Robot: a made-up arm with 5 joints. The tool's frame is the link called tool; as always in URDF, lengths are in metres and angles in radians. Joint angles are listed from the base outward. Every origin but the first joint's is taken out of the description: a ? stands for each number. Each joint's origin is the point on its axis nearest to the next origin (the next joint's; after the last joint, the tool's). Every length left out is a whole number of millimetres.
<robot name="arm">
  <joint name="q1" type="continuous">
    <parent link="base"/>
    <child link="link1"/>
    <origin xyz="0.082 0 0.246" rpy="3.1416 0 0"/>
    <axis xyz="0 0 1"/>
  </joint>
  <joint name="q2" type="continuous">
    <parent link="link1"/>
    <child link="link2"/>
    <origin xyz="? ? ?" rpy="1.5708 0 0"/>
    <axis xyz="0 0 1"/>
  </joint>
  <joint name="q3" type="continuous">
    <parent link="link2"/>
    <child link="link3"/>
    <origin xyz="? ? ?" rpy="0 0 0"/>
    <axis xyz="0 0 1"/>
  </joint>
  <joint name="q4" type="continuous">
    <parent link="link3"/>
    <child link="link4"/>
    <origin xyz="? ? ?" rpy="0 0 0"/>
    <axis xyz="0 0 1"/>
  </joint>
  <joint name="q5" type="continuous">
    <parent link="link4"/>
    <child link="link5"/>
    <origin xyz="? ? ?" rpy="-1.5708 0 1.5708"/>
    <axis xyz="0 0 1"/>
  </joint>
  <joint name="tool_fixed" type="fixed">
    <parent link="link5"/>
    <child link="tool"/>
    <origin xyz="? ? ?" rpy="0 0 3.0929"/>
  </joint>
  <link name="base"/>
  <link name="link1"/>
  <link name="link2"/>
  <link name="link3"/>
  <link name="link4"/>
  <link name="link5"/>
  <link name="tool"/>
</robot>
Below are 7 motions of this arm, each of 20 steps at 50 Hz.
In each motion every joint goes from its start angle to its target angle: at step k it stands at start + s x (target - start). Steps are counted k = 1, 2, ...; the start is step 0. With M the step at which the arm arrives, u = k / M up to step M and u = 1 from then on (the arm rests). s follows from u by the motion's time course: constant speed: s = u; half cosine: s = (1 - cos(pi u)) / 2; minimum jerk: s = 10 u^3 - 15 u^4 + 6 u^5.
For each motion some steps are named. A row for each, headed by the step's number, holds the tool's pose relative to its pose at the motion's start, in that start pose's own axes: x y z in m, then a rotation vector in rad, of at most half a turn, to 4 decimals.
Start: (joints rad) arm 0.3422 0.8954 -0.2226 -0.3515 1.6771
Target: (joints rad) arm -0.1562 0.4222 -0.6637 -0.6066 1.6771
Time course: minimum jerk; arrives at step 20
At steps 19, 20:
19: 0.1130 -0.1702 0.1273 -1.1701 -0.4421 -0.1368
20: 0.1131 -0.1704 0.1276 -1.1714 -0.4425 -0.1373

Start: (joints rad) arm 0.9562 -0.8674 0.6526 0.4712 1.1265
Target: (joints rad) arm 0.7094 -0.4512 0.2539 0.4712 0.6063
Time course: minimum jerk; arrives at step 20
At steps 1, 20:
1: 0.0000 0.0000 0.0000 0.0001 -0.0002 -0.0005
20: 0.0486 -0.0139 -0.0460 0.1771 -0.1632 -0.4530

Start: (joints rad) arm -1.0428 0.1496 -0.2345 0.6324 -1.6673
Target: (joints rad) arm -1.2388 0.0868 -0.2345 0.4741 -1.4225
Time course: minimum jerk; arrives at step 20
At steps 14, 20:
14: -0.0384 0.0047 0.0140 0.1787 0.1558 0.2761
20: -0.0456 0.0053 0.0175 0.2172 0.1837 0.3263

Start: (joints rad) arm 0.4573 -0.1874 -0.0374 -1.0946 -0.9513
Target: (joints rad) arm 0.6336 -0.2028 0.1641 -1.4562 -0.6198
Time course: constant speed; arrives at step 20
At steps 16, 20:
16: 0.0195 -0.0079 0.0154 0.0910 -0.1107 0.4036
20: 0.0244 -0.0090 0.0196 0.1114 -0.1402 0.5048

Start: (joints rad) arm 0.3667 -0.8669 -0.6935 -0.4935 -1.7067
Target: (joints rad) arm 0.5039 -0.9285 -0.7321 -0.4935 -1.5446
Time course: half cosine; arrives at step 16
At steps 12, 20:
12: -0.0150 0.0174 -0.0020 0.0782 0.0684 0.2396
20: -0.0180 0.0202 -0.0022 0.0925 0.0799 0.2801

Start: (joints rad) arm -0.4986 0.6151 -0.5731 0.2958 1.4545
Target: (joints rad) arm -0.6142 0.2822 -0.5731 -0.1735 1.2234
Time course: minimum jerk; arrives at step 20
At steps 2, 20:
2: 0.0004 -0.0008 0.0005 -0.0066 -0.0021 -0.0017
20: 0.0415 -0.0751 0.0783 -0.7388 -0.3365 -0.2258

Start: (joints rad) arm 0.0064 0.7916 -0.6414 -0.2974 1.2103
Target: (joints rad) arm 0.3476 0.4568 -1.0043 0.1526 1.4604
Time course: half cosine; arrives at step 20
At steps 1, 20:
1: -0.0003 -0.0010 0.0000 -0.0022 0.0013 0.0018
20: -0.0285 -0.1509 0.0505 -0.3293 0.2487 0.3381

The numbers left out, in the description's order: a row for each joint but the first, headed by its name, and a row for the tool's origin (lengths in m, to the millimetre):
q2: 0.032 0.005 0
q3: 0.036 -0.145 0
q4: 0.104 -0.004 0
q5: 0.047 0 0
tool: 0 0 0

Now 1 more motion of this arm.
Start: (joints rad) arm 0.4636 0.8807 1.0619 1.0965 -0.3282
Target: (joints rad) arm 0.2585 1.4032 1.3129 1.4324 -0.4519
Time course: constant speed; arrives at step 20
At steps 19, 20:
19: -0.0246 0.0034 -0.0213 -0.6128 0.8750 -0.1902
20: -0.0259 0.0036 -0.0212 -0.6464 0.9196 -0.2048

